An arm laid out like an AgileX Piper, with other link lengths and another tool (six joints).
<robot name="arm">
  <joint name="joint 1" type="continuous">
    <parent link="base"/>
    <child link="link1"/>
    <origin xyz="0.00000 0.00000 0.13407" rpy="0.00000 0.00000 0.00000"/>
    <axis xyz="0 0 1"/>
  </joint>
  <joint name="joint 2" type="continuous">
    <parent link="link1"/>
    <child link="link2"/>
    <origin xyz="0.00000 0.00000 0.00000" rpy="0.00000 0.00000 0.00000"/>
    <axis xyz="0 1 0"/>
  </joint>
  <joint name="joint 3" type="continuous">
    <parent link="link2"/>
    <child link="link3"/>
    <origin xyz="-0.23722 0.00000 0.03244" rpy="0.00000 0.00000 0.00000"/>
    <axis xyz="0 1 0"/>
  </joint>
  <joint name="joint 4" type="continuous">
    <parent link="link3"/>
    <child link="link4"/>
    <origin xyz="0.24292 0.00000 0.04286" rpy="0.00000 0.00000 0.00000"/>
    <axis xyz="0.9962 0 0.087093"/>
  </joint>
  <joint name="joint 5" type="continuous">
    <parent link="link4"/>
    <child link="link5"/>
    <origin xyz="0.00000 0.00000 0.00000" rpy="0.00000 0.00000 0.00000"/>
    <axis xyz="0 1 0"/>
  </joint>
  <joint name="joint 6" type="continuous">
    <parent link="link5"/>
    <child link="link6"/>
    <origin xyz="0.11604 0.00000 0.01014" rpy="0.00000 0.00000 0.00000"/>
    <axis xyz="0.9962 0 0.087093"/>
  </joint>
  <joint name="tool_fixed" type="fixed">
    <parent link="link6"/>
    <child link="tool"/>
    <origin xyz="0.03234 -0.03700 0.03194" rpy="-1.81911 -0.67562 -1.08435"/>
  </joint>
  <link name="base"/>
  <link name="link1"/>
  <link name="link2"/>
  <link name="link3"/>
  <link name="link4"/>
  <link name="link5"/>
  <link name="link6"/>
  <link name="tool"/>
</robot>
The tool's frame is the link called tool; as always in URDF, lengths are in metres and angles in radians. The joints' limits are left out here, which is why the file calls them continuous.
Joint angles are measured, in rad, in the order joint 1, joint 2, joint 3, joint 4, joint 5, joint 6. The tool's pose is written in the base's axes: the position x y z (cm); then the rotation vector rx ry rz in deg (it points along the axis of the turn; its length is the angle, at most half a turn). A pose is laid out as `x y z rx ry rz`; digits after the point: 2 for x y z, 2 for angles.
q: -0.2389 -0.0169 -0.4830 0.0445 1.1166 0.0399
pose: 8.99 -5.54 26.25 -124.96 64.14 -45.51
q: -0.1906 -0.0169 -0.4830 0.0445 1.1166 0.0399
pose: 9.24 -5.10 26.25 -126.03 60.88 -44.30
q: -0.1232 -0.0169 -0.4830 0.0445 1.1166 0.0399
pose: 9.56 -4.47 26.25 -127.39 56.33 -42.59
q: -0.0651 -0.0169 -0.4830 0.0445 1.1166 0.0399
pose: 9.81 -3.90 26.25 -128.46 52.40 -41.11
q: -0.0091 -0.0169 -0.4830 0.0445 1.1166 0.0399
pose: 10.01 -3.35 26.25 -129.40 48.60 -39.65
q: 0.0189 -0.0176 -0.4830 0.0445 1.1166 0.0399
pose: 10.09 -3.07 26.25 -129.81 46.68 -38.96
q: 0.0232 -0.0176 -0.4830 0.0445 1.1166 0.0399
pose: 10.11 -3.02 26.25 -129.88 46.39 -38.85
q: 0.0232 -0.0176 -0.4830 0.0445 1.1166 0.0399
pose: 10.11 -3.02 26.25 -129.88 46.39 -38.85
